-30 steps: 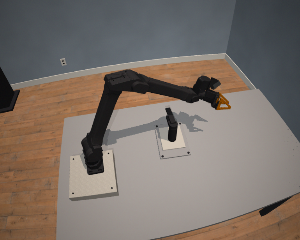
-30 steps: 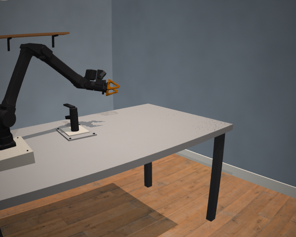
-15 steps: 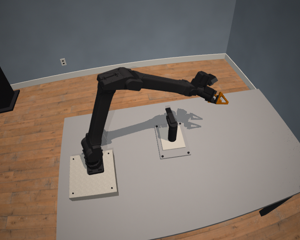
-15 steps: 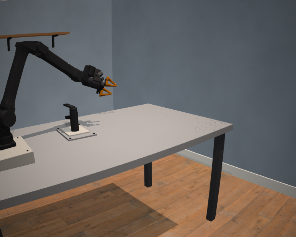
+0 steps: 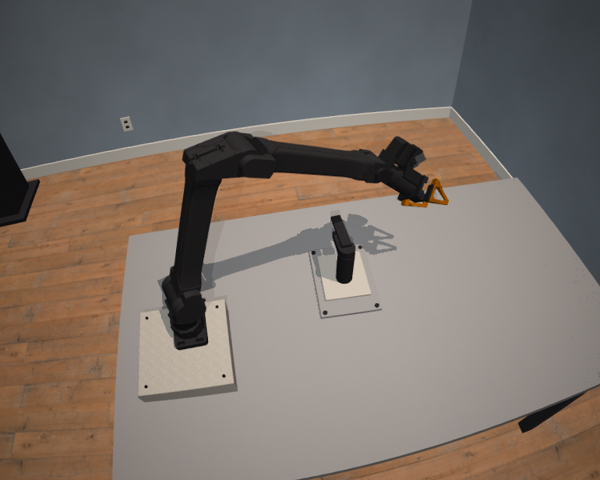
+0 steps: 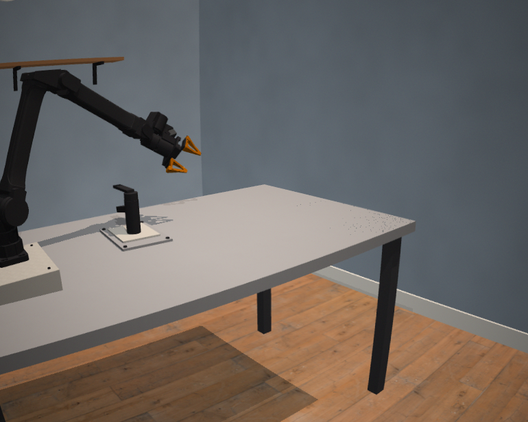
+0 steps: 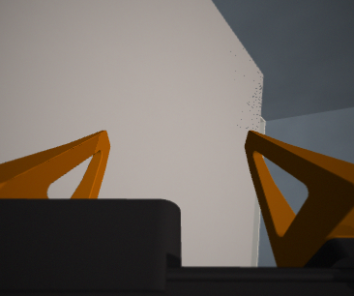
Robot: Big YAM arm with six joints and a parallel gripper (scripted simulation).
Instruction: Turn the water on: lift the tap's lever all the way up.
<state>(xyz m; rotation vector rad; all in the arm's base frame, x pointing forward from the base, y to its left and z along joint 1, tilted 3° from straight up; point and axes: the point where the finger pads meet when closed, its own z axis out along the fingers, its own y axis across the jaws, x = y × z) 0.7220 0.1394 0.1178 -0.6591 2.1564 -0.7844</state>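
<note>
My hand is 270 mm past the flat lever, 10 mm to the right of it and 50 mm above it.
</note>
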